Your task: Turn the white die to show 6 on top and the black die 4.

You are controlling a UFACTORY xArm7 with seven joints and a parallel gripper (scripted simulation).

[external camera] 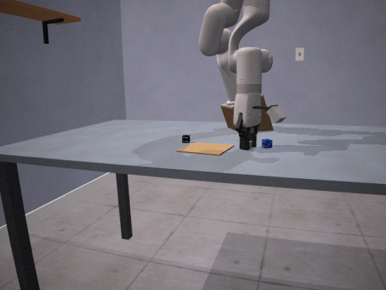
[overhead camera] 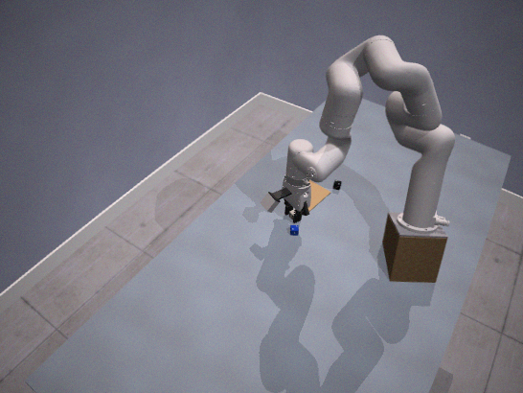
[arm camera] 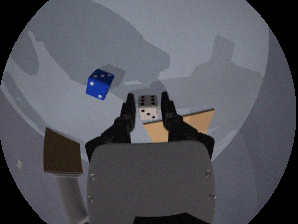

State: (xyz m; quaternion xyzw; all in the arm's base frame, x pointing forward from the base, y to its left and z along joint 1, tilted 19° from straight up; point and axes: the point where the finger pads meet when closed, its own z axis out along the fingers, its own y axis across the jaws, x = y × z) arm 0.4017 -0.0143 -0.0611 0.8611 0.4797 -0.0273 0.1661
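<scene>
My gripper is now 1 cm above the white die. Round my hand: blue die (3 cm behind, 6 cm to the left, 1 cm below); black die (10 cm behind, 21 cm to the right, 1 cm below); mat (13 cm to the right, 2 cm below).
</scene>
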